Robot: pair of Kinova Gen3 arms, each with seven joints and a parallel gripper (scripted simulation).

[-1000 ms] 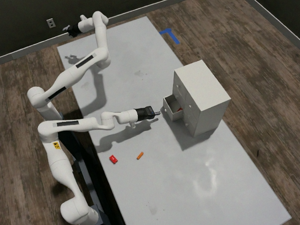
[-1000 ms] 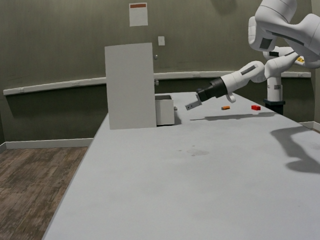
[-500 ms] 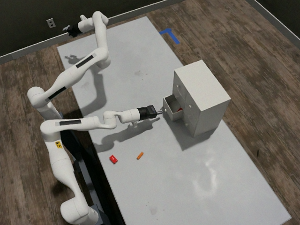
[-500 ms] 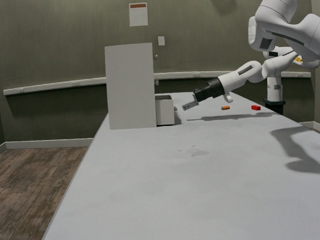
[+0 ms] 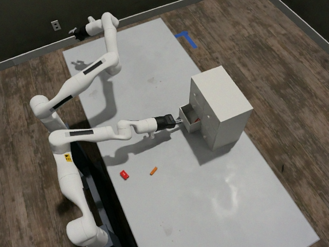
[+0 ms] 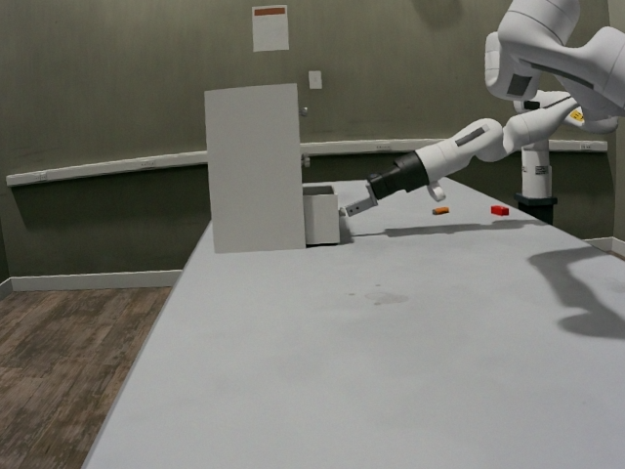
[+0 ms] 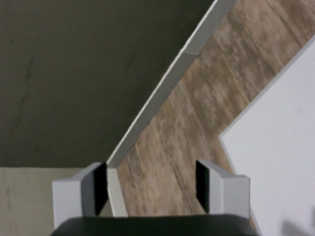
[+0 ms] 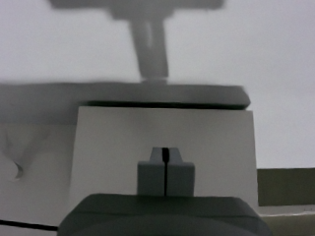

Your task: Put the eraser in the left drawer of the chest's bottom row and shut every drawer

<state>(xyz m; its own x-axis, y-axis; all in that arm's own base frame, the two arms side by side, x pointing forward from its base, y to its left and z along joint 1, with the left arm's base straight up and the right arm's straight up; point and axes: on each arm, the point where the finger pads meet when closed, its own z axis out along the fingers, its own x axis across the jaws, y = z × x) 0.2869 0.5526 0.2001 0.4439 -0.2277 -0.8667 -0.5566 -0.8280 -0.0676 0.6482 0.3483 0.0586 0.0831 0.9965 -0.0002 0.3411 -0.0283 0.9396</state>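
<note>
The eraser is 13 cm ahead of my right hand, 4 cm below it and 2 cm to the right of it. The rest, counted from my right hand: orange battery 24 cm behind, 18 cm to the right, 5 cm below.
</note>
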